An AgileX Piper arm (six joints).
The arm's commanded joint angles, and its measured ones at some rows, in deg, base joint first. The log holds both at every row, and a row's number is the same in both.
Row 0, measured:
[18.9 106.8 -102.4 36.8 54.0 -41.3]
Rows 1 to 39, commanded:
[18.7 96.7 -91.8 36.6 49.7 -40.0]
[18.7 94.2 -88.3 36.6 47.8 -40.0]
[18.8 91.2 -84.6 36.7 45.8 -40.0]
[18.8 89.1 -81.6 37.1 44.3 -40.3]
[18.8 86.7 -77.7 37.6 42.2 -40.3]
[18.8 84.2 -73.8 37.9 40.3 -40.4]
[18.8 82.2 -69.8 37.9 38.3 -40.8]
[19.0 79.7 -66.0 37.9 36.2 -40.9]
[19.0 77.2 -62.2 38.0 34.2 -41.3]
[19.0 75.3 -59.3 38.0 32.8 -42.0]
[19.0 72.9 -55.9 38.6 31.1 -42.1]
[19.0 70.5 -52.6 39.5 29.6 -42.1]
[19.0 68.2 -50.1 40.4 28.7 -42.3]
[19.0 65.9 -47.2 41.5 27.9 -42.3]
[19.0 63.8 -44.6 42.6 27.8 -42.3]
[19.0 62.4 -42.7 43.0 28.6 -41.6]
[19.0 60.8 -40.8 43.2 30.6 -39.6]
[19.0 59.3 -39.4 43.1 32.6 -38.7]
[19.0 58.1 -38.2 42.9 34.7 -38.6]
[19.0 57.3 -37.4 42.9 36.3 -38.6]
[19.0 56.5 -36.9 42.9 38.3 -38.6]
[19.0 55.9 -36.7 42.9 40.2 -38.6]
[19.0 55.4 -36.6 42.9 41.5 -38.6]
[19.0 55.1 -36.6 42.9 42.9 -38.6]
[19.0 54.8 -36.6 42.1 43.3 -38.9]
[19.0 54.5 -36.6 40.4 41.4 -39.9]
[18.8 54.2 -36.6 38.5 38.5 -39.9]
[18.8 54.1 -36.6 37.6 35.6 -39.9]
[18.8 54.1 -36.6 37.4 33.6 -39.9]
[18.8 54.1 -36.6 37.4 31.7 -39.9]
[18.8 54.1 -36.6 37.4 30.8 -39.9]
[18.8 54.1 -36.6 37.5 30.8 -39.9]
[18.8 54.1 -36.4 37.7 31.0 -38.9]
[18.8 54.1 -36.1 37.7 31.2 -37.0]
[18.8 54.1 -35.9 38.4 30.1 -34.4]
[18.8 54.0 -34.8 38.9 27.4 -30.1]
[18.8 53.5 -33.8 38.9 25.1 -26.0]
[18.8 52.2 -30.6 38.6 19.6 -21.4]
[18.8 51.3 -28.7 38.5 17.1 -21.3]
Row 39, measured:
[18.9 53.7 -33.6 38.6 25.7 -28.2]
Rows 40 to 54, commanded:
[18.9 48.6 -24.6 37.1 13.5 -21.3]
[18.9 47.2 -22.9 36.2 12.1 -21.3]
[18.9 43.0 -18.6 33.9 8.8 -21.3]
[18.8 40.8 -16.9 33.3 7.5 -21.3]
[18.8 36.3 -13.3 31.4 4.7 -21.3]
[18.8 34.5 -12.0 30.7 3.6 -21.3]
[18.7 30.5 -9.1 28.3 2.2 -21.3]
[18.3 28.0 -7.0 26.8 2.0 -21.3]
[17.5 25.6 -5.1 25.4 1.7 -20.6]
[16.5 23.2 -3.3 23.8 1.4 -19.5]
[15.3 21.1 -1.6 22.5 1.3 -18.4]
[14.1 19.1 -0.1 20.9 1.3 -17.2]
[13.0 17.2 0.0 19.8 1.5 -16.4]
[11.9 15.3 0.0 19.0 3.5 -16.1]
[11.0 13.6 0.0 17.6 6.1 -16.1]
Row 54, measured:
[13.9 18.3 -0.4 21.3 2.5 -17.4]
